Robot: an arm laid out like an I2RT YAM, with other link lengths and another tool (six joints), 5 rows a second.
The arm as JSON. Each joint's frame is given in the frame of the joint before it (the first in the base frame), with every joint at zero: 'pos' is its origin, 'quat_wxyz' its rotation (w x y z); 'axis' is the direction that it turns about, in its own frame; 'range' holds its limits. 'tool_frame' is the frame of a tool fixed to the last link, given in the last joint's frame.
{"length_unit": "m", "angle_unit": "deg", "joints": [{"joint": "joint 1", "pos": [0.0, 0.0, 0.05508], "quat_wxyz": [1.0, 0.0, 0.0, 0.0], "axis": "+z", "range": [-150.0, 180.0]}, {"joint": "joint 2", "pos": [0.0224, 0.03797, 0.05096], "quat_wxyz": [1.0, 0.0, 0.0, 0.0], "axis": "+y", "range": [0.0, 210.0]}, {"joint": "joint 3", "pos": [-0.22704, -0.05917, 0.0], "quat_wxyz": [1.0, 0.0, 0.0, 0.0], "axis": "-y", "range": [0.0, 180.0]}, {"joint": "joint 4", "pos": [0.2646, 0.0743, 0.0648], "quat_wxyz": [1.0, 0.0, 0.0, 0.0], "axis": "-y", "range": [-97.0, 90.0]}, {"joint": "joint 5", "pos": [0.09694, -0.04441, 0.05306], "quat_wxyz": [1.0, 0.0, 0.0, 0.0], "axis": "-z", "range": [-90.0, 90.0]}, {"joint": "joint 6", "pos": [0.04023, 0.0, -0.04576], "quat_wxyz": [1.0, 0.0, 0.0, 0.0], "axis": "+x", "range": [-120.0, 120.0]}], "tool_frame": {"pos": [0.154, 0.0, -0.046], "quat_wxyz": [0.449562, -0.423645, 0.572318, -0.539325]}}
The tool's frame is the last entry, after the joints.
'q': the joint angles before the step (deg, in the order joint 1, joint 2, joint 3, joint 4, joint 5, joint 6). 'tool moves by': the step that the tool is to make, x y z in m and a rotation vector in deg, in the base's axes. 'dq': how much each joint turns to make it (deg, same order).
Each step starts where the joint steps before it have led.
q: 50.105, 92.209, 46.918, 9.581, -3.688, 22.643
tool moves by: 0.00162, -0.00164, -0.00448, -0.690, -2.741, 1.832
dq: -0.008, 0.362, -1.501, 2.888, -0.036, -3.147
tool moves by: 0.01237, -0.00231, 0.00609, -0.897, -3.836, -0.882
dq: -0.005, -0.136, 0.055, 1.481, 2.688, -2.435
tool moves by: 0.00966, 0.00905, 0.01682, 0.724, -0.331, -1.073
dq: 0.079, 0.471, 3.880, -2.632, 0.857, 0.798
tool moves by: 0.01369, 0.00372, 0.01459, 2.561, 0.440, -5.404
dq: 0.099, 0.286, 2.141, -0.298, 3.665, 4.559
